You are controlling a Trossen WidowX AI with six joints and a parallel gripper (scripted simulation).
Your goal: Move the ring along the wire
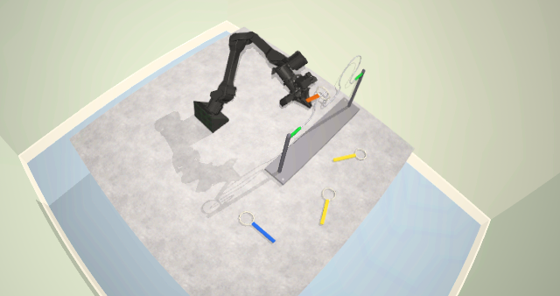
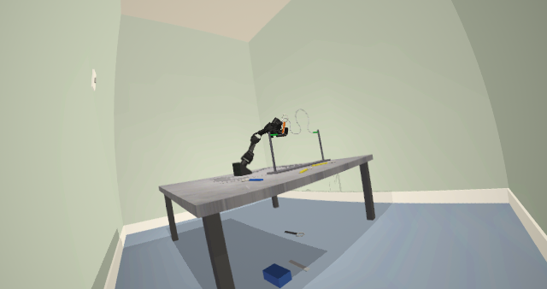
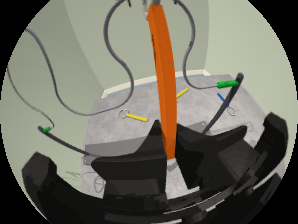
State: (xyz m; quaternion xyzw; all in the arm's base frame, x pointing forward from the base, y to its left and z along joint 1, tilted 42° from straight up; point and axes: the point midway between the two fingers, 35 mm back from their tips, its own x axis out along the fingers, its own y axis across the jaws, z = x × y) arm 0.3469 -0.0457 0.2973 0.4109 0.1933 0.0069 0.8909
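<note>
Now: gripper tip 9 cm below the orange-handled ring, 1 cm to the left of it and 1 cm short of it. From my gripper tip the other things lie so: blue-handled ring (46 cm to the right, 26 cm below, 8 cm ahead); blue box (74 cm below, 55 cm to the right, 25 cm ahead).
</note>
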